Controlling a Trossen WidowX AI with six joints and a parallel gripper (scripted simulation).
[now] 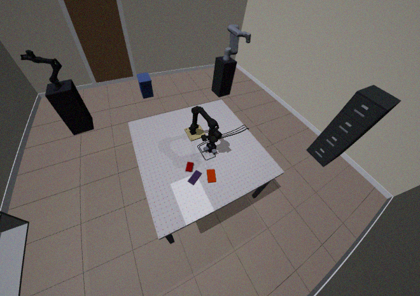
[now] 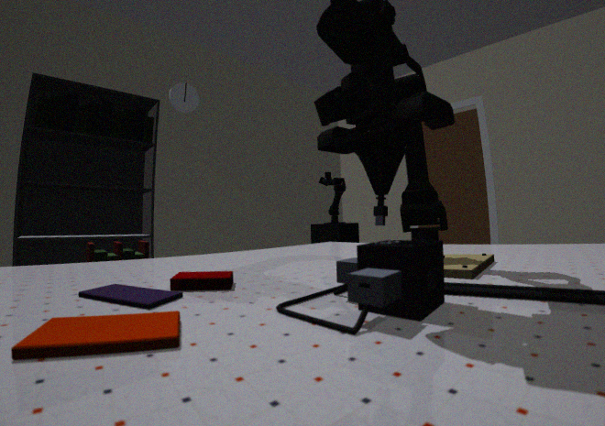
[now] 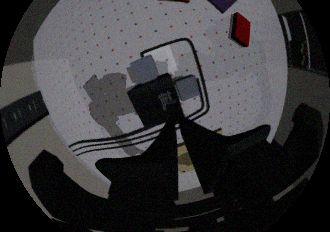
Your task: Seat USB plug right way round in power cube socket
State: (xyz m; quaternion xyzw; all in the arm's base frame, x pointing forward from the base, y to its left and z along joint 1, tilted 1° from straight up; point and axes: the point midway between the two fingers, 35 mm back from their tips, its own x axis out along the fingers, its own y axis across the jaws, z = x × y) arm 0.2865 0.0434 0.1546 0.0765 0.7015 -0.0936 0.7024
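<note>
Right now my gripper tip is 20 mm above the USB plug. The rest, counted from my gripper tip: red block (90 mm ahead, 280 mm to the right, 130 mm below); then orange tile (270 mm ahead, 140 mm to the right, 130 mm below); then purple tile (210 mm ahead, 280 mm to the right, 130 mm below).
</note>
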